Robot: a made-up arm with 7 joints.
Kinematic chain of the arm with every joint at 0, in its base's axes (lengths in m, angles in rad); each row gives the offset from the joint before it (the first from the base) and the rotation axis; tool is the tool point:
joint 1: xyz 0 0 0 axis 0 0.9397 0.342
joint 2: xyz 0 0 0 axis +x
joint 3: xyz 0 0 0 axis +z
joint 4: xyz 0.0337 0 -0.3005 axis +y
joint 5: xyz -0.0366 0 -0.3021 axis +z
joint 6: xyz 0 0 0 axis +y
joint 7: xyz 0 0 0 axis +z
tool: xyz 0 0 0
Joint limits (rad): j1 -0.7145..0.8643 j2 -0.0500..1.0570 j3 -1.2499..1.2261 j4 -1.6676..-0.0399 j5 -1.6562..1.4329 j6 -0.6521..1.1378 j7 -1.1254..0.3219
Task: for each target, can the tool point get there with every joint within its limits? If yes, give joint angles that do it. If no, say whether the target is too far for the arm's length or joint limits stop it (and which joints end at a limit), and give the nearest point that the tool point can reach.
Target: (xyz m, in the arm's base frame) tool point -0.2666 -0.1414 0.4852
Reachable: no: joint limits stop it (at a limit: joint 1, joint 2, joint 3, joint 4) | nearest point 0.1039 0.3965 0.2022 | short by 0.712 m
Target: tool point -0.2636 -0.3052 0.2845
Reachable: no: joint limits stop it (at a limit: joint 1, joint 2, joint 3, joint 4) | nearest point -0.0517 -0.3270 -0.3151 | short by 0.636 m
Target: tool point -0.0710 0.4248 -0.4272
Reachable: yes | joints 0.2148 0.8700 -0.8512 -0.2456 -1.0984 0.6755 -0.4449
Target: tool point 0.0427 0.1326 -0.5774
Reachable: yes | joints 0.2151 0.0800 0.4464 -0.6424 -1.2978 -0.1577 -0.5577
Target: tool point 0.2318 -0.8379 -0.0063
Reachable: no: too far | nearest point 0.2183 -0.3663 -0.1644 | short by 0.498 m
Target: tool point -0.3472 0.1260 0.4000
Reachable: no: joint limits stop it (at a limit: joint 1, joint 2, joint 3, joint 4) | nearest point 0.1039 0.3965 0.2022 | short by 0.562 m
